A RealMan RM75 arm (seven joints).
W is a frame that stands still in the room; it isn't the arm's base.
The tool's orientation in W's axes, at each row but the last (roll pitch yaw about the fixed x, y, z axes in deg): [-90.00 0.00 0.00]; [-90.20 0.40 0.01]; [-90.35 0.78 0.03]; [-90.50 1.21 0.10]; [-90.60 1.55 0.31]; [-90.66 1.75 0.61]
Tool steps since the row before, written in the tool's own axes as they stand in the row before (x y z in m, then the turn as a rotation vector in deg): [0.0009 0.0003 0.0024 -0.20 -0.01 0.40]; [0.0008 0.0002 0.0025 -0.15 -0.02 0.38]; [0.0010 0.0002 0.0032 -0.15 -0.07 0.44]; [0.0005 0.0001 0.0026 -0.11 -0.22 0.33]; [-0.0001 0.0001 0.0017 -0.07 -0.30 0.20]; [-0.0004 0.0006 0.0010 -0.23 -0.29 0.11]
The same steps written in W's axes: [0.0009 0.0024 -0.0003 -0.20 0.40 0.01]; [0.0008 0.0025 -0.0002 -0.15 0.38 0.02]; [0.0010 0.0032 -0.0002 -0.15 0.44 0.07]; [0.0005 0.0026 -0.0001 -0.11 0.33 0.22]; [-0.0001 0.0017 -0.0001 -0.06 0.20 0.30]; [-0.0004 0.0010 -0.0006 -0.22 0.11 0.30]
